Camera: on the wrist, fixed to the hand. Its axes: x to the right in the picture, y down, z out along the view.
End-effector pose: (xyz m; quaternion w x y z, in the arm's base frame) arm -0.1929 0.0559 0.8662 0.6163 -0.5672 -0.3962 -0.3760
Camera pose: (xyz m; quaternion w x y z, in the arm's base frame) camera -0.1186 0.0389 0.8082 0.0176 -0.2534 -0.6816 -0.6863
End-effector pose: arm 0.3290 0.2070 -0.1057 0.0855 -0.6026 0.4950 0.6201
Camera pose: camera 0.2877 0.1565 -0.0355 0.4555 -0.6991 -0.1959 0.5152
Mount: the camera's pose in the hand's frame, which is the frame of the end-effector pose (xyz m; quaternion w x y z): -0.0229 0.0899 -0.0240 0.6827 -0.1618 -0.1191 -0.7025
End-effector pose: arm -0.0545 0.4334 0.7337 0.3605 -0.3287 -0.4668 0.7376
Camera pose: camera -0.0430 0.3977 0.6455 0.6555 0.1330 -0.7119 0.2139
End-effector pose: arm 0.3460 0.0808 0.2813 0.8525 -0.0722 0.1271 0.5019
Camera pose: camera 0.2533 0.0993 0.2654 0.9381 -0.2167 -0.1467 -0.2271
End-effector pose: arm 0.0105 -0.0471 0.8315 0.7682 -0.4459 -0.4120 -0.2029
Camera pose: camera 0.0692 -0.0221 0.7600 0.2607 -0.1635 -0.6532 -0.6918
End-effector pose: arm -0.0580 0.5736 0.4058 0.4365 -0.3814 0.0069 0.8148
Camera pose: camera -0.1001 0.4935 0.3742 0.8095 -0.2388 -0.4471 0.2962
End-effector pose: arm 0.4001 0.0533 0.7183 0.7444 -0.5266 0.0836 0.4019
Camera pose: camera 0.3304 0.0322 0.6560 0.7153 -0.4908 -0.4666 -0.1723
